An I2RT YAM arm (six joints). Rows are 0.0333 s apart.
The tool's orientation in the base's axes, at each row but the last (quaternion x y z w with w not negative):
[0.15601 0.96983 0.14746 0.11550]
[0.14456 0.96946 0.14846 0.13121]
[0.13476 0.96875 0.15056 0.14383]
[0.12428 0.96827 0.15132 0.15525]
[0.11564 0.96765 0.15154 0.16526]
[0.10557 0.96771 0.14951 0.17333]
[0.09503 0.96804 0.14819 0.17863]
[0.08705 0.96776 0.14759 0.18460]
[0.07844 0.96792 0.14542 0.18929]
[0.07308 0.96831 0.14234 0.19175]
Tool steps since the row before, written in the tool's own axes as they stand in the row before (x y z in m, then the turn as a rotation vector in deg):
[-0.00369 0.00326 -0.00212 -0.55 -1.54 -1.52]
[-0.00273 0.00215 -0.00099 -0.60 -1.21 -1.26]
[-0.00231 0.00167 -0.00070 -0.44 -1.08 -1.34]
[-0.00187 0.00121 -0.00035 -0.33 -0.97 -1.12]
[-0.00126 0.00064 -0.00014 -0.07 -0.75 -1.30]
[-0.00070 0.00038 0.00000 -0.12 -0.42 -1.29]
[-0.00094 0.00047 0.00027 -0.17 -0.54 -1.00]
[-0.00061 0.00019 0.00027 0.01 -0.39 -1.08]
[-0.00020 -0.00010 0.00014 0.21 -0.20 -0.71]
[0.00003 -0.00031 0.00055 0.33 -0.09 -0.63]
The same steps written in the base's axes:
[0.00371 0.00119 0.00368 -0.32 -1.96 1.02]
[0.00275 0.00085 0.00219 -0.11 -1.61 0.89]
[0.00227 0.00065 0.00174 -0.26 -1.46 0.97]
[0.00184 0.00049 0.00121 -0.26 -1.28 0.78]
[0.00122 0.00021 0.00070 -0.53 -1.05 0.94]
[0.00070 0.00018 0.00034 -0.43 -0.75 1.05]
[0.00103 0.00029 0.00021 -0.29 -0.80 0.77]
[0.00068 0.00011 0.00002 -0.47 -0.64 0.83]
[0.00023 -0.00010 -0.00009 -0.49 -0.32 0.49]
[0.00016 -0.00015 -0.00059 -0.56 -0.18 0.42]

